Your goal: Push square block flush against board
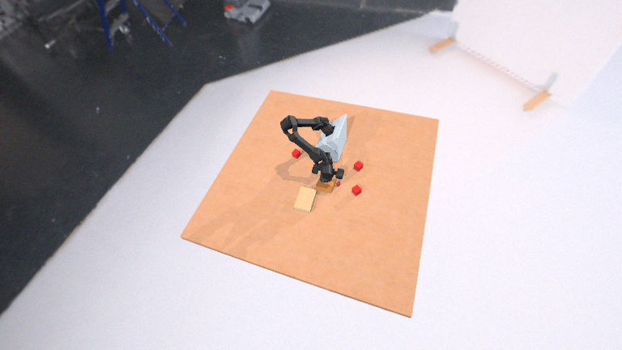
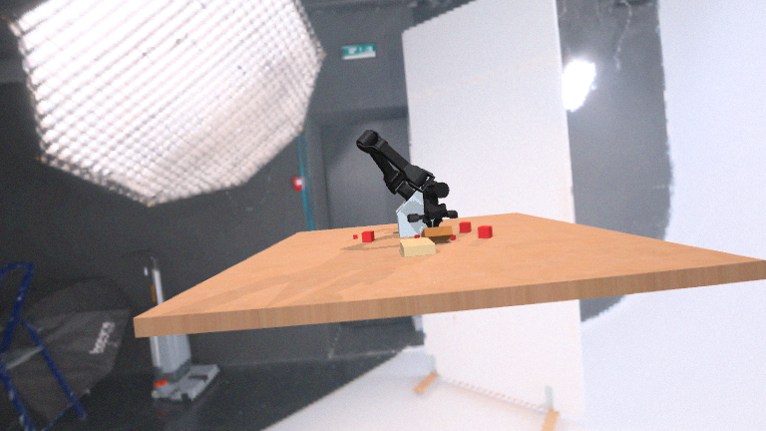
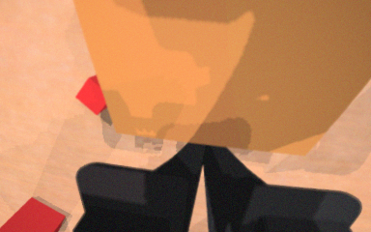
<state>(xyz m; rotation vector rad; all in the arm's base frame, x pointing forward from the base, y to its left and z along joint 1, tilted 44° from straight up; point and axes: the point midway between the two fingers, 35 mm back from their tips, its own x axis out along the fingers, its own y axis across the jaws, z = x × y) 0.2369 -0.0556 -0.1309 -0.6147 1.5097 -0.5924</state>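
My gripper tip is 6 cm short of the square block and 3 cm below it. From my gripper tip the other things lie so: board: 18 cm ahead, 9 cm to the right, 1 cm above.
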